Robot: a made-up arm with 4 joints.
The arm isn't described. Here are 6 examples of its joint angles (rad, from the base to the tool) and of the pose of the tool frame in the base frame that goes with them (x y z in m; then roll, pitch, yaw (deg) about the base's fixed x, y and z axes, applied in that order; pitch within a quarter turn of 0, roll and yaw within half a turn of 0).
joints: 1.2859 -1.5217 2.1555 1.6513
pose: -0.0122 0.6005 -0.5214 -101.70 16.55 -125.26
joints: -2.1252 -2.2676 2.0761 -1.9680
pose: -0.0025 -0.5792 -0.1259 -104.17 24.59 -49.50
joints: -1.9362 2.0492 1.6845 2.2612
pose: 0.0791 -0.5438 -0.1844 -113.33 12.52 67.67
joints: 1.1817 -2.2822 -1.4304 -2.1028
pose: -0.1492 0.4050 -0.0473 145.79 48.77 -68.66
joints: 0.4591 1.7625 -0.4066 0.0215
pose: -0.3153 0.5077 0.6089 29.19 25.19 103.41
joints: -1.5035 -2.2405 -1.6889 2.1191
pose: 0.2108 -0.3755 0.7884 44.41 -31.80 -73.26
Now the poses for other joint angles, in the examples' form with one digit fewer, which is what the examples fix.
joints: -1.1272 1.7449 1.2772 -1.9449
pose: -0.080 -0.392 0.802 91.5 -5.7 -70.7
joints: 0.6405 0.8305 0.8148 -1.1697
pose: 0.026 0.737 0.137 -70.9 -38.3 21.7
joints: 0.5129 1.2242 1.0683 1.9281
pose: -0.227 0.224 0.584 69.4 39.0 -134.3
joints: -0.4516 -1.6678 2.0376 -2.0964
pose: 0.125 -0.106 0.749 177.7 -63.7 10.2
